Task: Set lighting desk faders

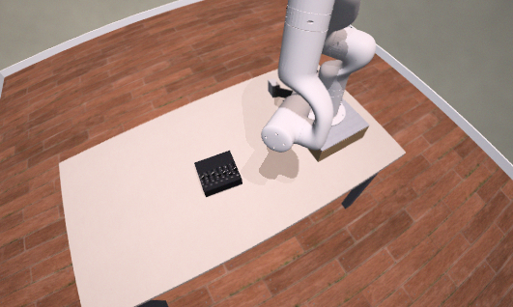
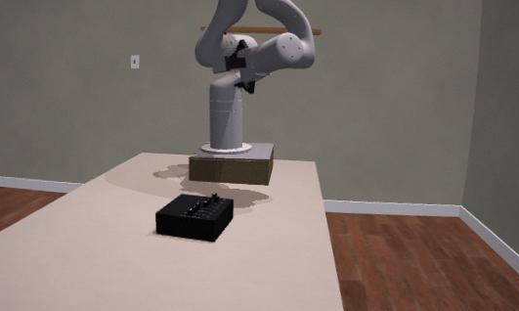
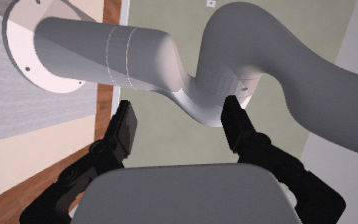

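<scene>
Now: the channel 4 cap 38 cm ahead of my hand, 5 cm to the left of it and 32 cm below it. Round my hand: channel 6 cap (33 cm ahead, 6 cm to the left, 32 cm below); channel 5 cap (35 cm ahead, 5 cm to the left, 32 cm below).
</scene>
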